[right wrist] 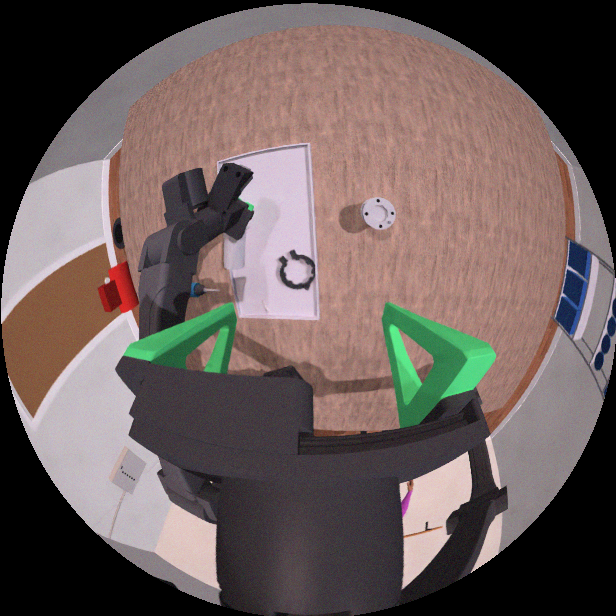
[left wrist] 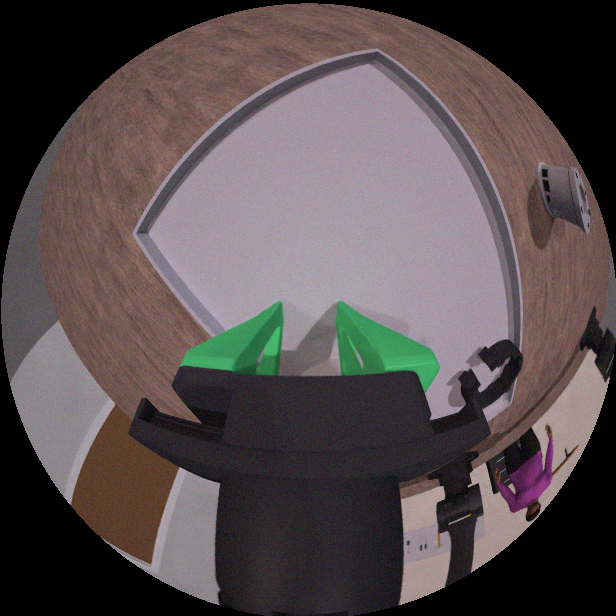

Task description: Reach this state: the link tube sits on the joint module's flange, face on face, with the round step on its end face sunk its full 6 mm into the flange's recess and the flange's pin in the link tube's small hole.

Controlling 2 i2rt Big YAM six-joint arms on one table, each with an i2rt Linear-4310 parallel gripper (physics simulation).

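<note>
The grey joint module (left wrist: 563,198) lies on the wooden table to the right of the white tray (left wrist: 344,229); in the right wrist view it (right wrist: 378,213) shows its round flange face with small holes. The pale link tube (right wrist: 234,252) lies on the tray (right wrist: 275,229), just under my left arm's green fingertip (right wrist: 247,205). In the left wrist view the tube is hidden. My left gripper (left wrist: 309,307) is low over the tray, fingers close together with nothing between them. My right gripper (right wrist: 310,310) is wide open and empty, high above the table.
A black ring clip (left wrist: 494,373) lies at the tray's corner; the right wrist view shows it too (right wrist: 297,271). A blue screwdriver (right wrist: 198,289) lies left of the tray, and a red block (right wrist: 117,287) sits at the table's left edge.
</note>
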